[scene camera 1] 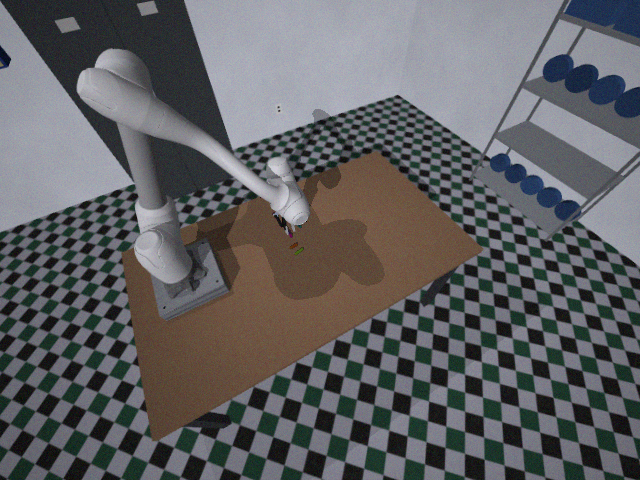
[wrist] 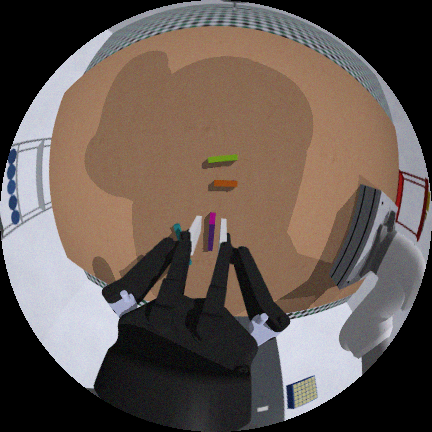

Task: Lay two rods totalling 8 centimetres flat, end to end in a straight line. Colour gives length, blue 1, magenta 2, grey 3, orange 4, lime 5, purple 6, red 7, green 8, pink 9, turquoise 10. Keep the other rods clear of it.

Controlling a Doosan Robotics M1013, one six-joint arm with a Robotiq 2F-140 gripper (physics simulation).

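Places are measured from the arm's base along level axes (x back, y right, z up), in metres.
Pixels of known places: gripper, between the fingertips: (scene camera 1: pixel 290 231) (wrist: pixel 210 224); arm's base, origin of its link: (scene camera 1: pixel 181 273) (wrist: pixel 378 246).
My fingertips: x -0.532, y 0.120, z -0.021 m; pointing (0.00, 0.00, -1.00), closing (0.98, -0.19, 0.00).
For each thing: its top centre in the pictures, then the offset to it from my fingertips. Level surfaces: height alone.
- magenta rod, centre of its top: (wrist: pixel 211 218) (scene camera 1: pixel 290 235) dx -0.002, dy -0.006, dz -0.040 m
- purple rod, centre of its top: (wrist: pixel 210 237) dx -0.008, dy -0.046, dz -0.040 m
- turquoise rod, centre of its top: (wrist: pixel 182 246) (scene camera 1: pixel 294 221) dx -0.071, dy -0.064, dz -0.040 m
- orange rod, centre of its top: (wrist: pixel 225 183) (scene camera 1: pixel 293 245) dx +0.028, dy +0.058, dz -0.040 m
- lime rod, centre of its top: (wrist: pixel 222 158) (scene camera 1: pixel 298 251) dx +0.027, dy +0.102, dz -0.040 m
- brown table, height of its surface: dz -0.050 m
A magenta rod (scene camera 1: pixel 290 235) (wrist: pixel 212 218) and a purple rod (wrist: pixel 211 238) lie flat on the table, end to end in a nearly straight line, and appear to touch. My gripper (scene camera 1: pixel 290 229) (wrist: pixel 210 224) is partly open. Its pale fingertips stand on either side of the two rods, with a gap on each side. A turquoise rod (scene camera 1: pixel 300 226) (wrist: pixel 177 229) lies left of the fingers in the wrist view, partly hidden by the left finger. An orange rod (scene camera 1: pixel 293 245) (wrist: pixel 225 183) and a lime rod (scene camera 1: pixel 298 251) (wrist: pixel 223 159) lie apart from the pair, above it in the wrist view.
The brown table (scene camera 1: pixel 227 341) (wrist: pixel 350 150) carries the robot's grey base plate (scene camera 1: pixel 219 281) (wrist: pixel 352 235) near one end. A grey shelf rack with blue objects stands beyond the table at the right in the scene view. The arm's shadow covers the rods.
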